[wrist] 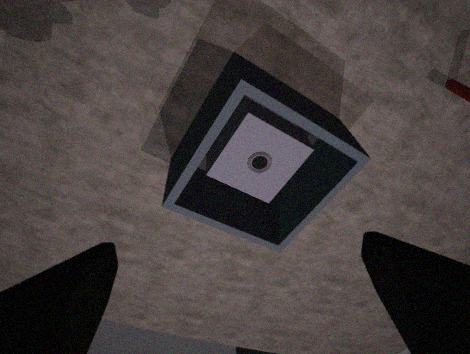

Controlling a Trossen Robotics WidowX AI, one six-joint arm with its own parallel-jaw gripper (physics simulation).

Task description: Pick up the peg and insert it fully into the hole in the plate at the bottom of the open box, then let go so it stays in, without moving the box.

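Places are measured from the arm's base along level axes (x ahead, y left, z up), in centimetres.
Pixels of known places: gripper, fingertip midpoint: [240,250].
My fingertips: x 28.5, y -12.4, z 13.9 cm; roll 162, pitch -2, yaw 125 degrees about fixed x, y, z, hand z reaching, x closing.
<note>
Ahead of a thing's pixels: the offset from my fingertips to its top centre. "*": to the spot under its first point. Level surfaces: height alone.
The open box @[dx +6.5, dy +9.6, dz -18.4 cm] [206,145] has dark walls and a blue-grey rim. It stands upright at the middle of the wrist view, turned at an angle. A pale square plate @[dx +6.5, dy +9.6, dz -22.1 cm] [230,160] lies at its bottom, with a dark round hole @[* dx +7.1, dy +10.2, dz -23.7 cm] [259,162] inside a grey ring. A red bar @[* dx -13.4, dy +25.6, dz -25.3 cm] [460,91], which looks like the end of the peg, lies at the right edge; the rest of it is cut off by the frame. My gripper [240,250] is open and empty. Its fingertips show on either side below the box, apart from the box and the red bar.
The mottled brown-grey table top @[dz -28.2 cm] [65,165] surrounds the box. Shadows fall behind the box and at the upper left. A grey strip [155,341] with a dark piece beside it crosses the bottom edge between the fingers.
</note>
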